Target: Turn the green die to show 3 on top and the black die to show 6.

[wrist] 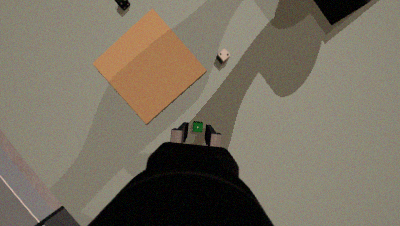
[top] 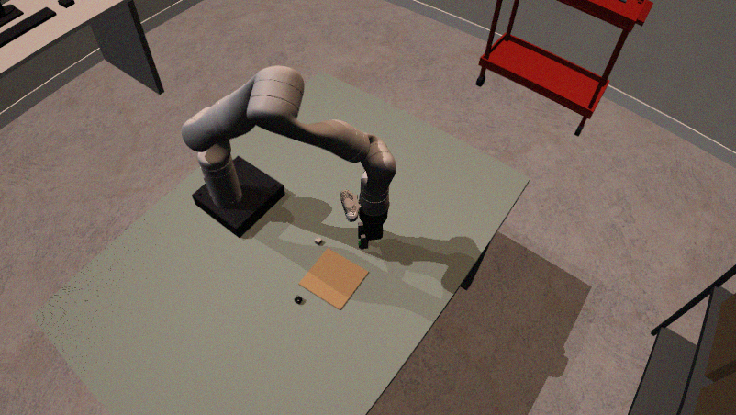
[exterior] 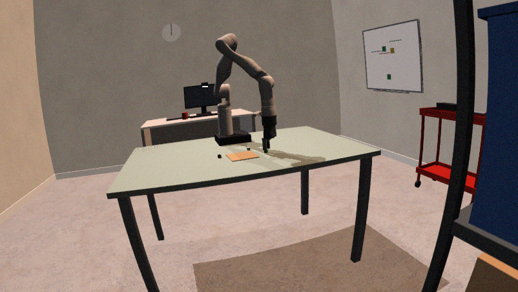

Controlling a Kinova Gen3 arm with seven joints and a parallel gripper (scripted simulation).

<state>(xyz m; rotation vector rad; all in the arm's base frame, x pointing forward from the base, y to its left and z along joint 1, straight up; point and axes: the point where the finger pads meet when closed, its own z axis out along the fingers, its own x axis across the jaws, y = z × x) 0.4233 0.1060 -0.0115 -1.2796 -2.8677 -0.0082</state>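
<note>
Right now the green die is 30 mm below my hand. From my hand the other things lie so: white die: 110 mm behind, 60 mm to the right, 30 mm below; then black die: 50 mm behind, 240 mm to the right, 30 mm below; then orange mat: 10 mm behind, 130 mm to the right, 30 mm below.
</note>
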